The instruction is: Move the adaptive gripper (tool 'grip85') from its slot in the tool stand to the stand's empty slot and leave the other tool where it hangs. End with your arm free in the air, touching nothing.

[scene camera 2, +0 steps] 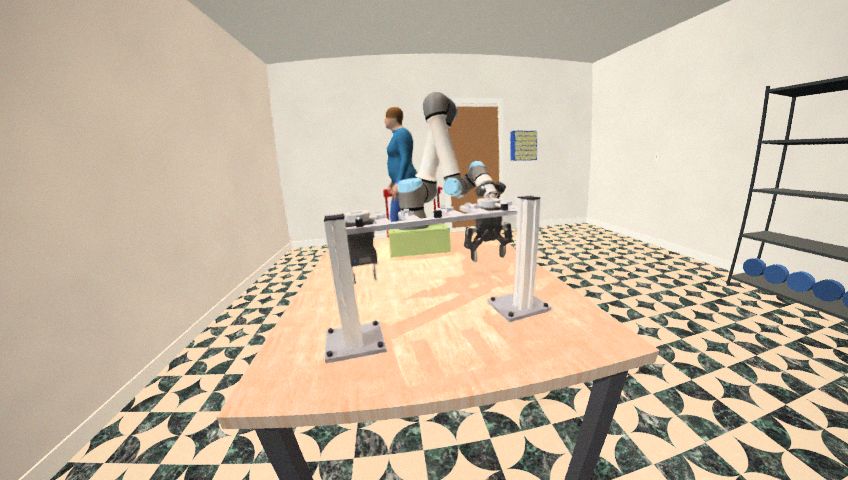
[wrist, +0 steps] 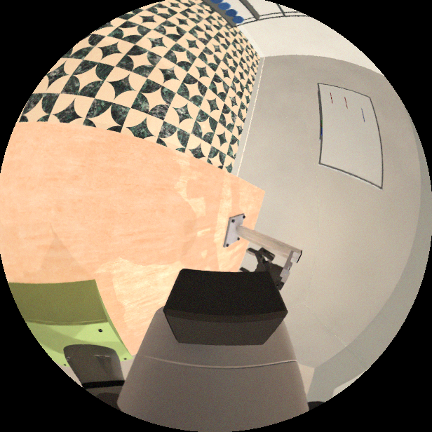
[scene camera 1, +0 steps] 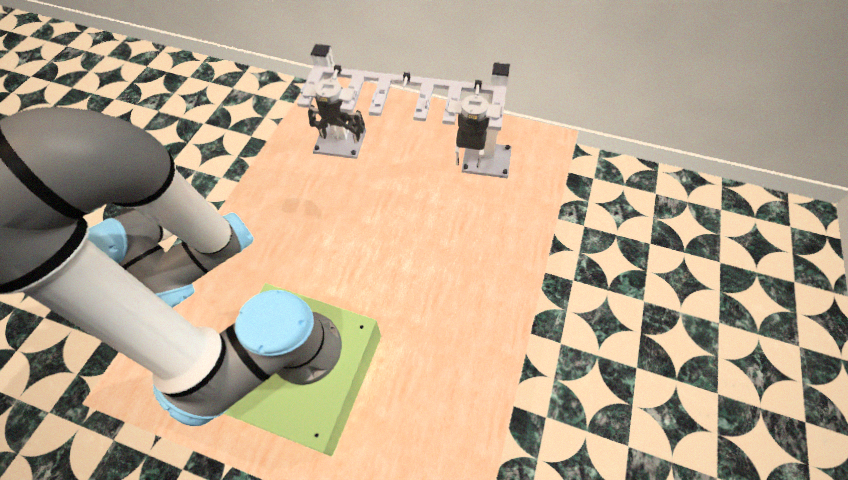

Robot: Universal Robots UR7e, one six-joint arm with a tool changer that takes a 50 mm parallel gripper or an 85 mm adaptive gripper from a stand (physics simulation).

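Pixels of known places: hand, tool point: [scene camera 2: 491,196]; arm's base, link origin: [scene camera 2: 413,227] [scene camera 1: 306,348].
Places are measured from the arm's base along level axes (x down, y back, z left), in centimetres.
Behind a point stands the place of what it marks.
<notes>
The adaptive gripper [scene camera 1: 330,110] [scene camera 2: 489,228] [wrist: 265,265], black with spread linkage fingers, hangs in an end slot of the tool stand [scene camera 1: 440,83] {y -67.7, x -17.5, z -11.2 cm} [scene camera 2: 523,255] {y -69.5, x -6.3, z 18.8 cm} [wrist: 270,241], on the left in scene camera 1. The other tool, a black parallel gripper [scene camera 1: 472,130] [scene camera 2: 361,246], hangs in the opposite end slot. The middle slot between them is empty; one of its prongs [scene camera 1: 376,101] {y -57.5, x -17.5, z 2.2 cm} shows in scene camera 1. My arm [scene camera 1: 119,321] {y 11.6, x -39.3, z 10.7 cm} [scene camera 2: 437,142] {y -9.2, x -38.6, z 11.7 cm} is up in the air, apart from the stand. No gripper shows on its wrist; the flange face is hidden in scene camera 1.
The arm's base stands on a green block [scene camera 1: 285,410] {y 12.7, x 0.9, z -0.8 cm} [scene camera 2: 419,240] {y -10.7, x 3.8, z 1.1 cm} [wrist: 75,335] on the wooden table [scene camera 1: 416,249] {y -35.3, x 10.7, z -13.7 cm} [scene camera 2: 428,392] {y -90.1, x 10.7, z -10.8 cm} [wrist: 90,200]. The stand's two posts rise near the table's far end. A person [scene camera 2: 400,148] stands behind the arm. A shelf rack [scene camera 2: 752,184] is at the side.
</notes>
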